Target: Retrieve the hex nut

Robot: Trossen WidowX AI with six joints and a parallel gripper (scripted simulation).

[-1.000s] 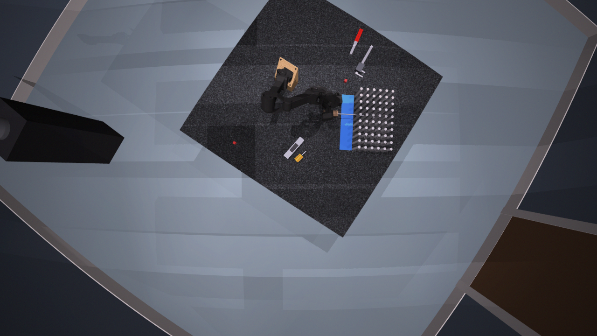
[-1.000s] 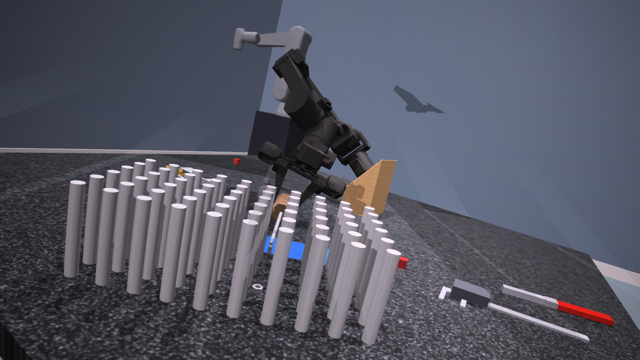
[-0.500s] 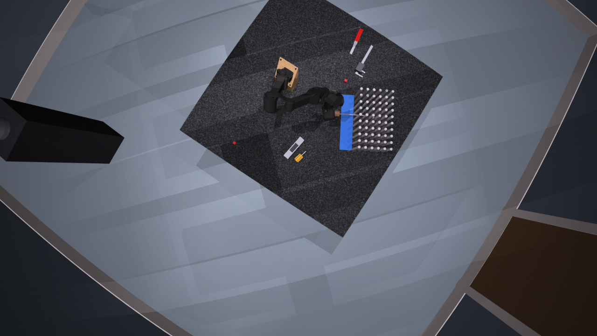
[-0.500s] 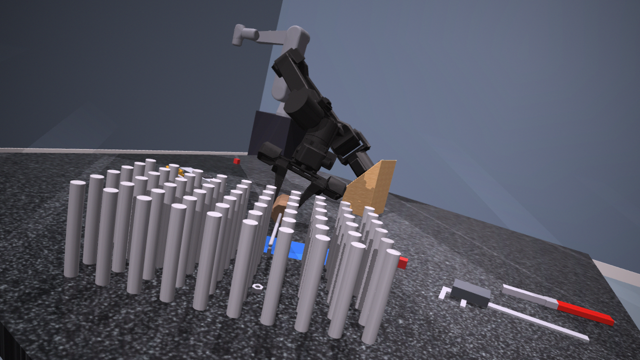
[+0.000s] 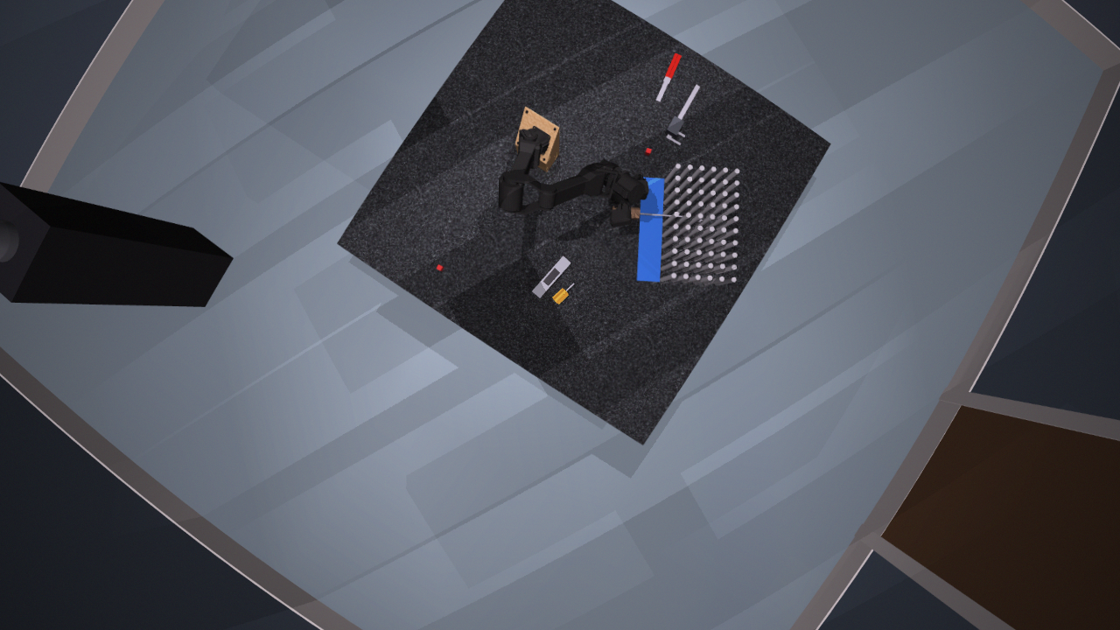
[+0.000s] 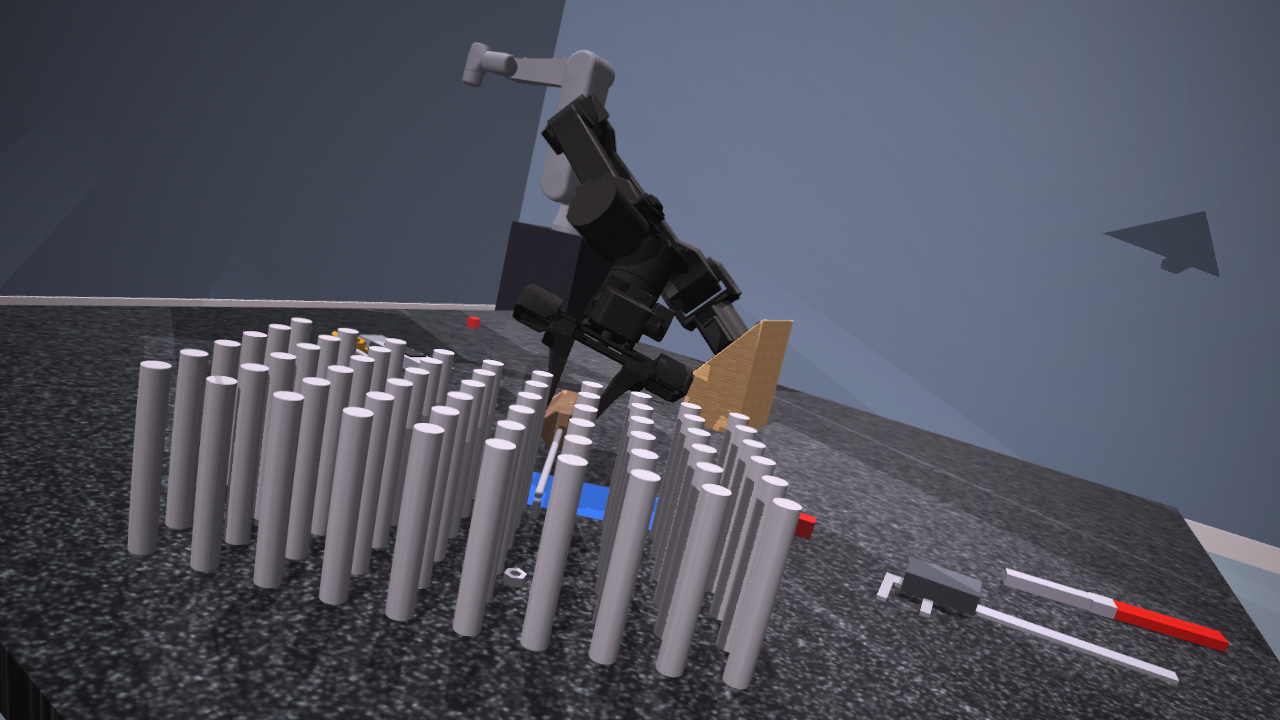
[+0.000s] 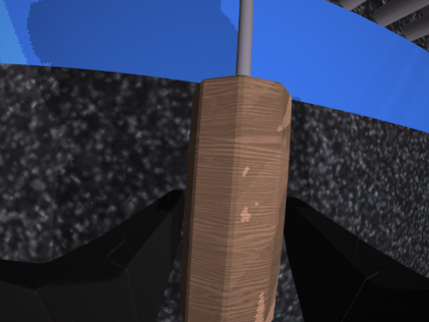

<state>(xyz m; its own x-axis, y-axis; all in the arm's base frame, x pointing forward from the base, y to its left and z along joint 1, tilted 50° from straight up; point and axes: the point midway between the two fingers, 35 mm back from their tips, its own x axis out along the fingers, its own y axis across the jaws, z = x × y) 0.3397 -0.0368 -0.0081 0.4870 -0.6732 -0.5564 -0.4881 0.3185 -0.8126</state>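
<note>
The blue taped strip is 100 mm ahead of my gripper tip, 20 mm to the left of it and 40 mm below it. From my gripper tip the other things lie so: yellow tool 30 mm behind, 340 mm to the right, 20 mm below; then flat grey piece 90 mm behind, 320 mm to the right, 20 mm below; then hex nut 240 mm ahead, 140 mm to the left, 30 mm below.
</note>
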